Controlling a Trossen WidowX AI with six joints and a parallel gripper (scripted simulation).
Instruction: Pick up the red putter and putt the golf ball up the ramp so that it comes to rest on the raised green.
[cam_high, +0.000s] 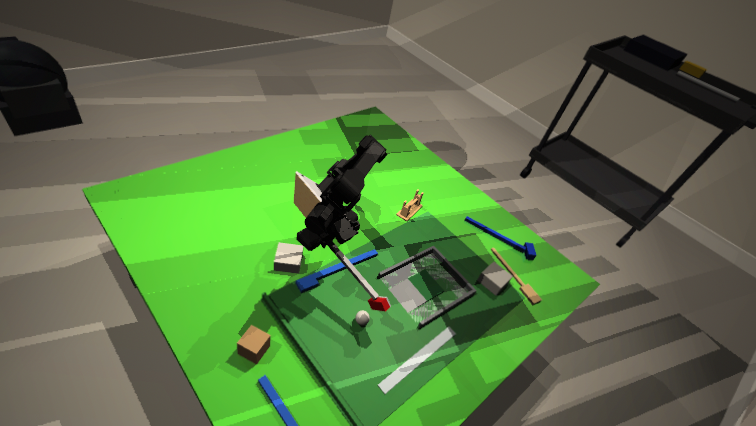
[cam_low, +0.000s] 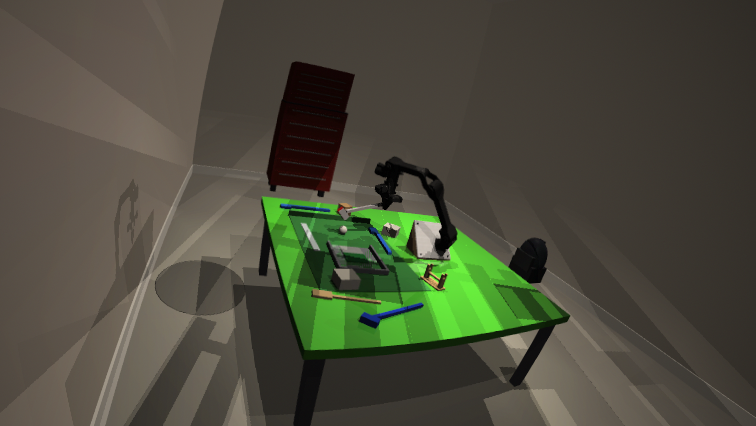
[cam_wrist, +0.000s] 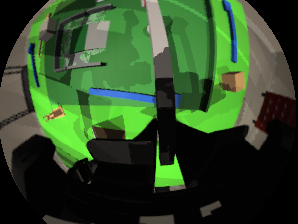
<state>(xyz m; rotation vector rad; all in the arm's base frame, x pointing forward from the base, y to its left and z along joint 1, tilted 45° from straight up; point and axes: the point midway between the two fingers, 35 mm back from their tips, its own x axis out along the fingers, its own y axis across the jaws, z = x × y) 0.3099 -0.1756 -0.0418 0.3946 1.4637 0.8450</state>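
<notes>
Now: gripper tip 11 cm short of the red putter and 4 cm to the right of it. From my gripper tip the other things lie so: wooden stand (15 cm behind, 46 cm to the left, 12 cm below); then tan cube (14 cm ahead, 27 cm to the right, 12 cm below); then white golf ball (20 cm ahead, 4 cm to the left, 13 cm below).
</notes>
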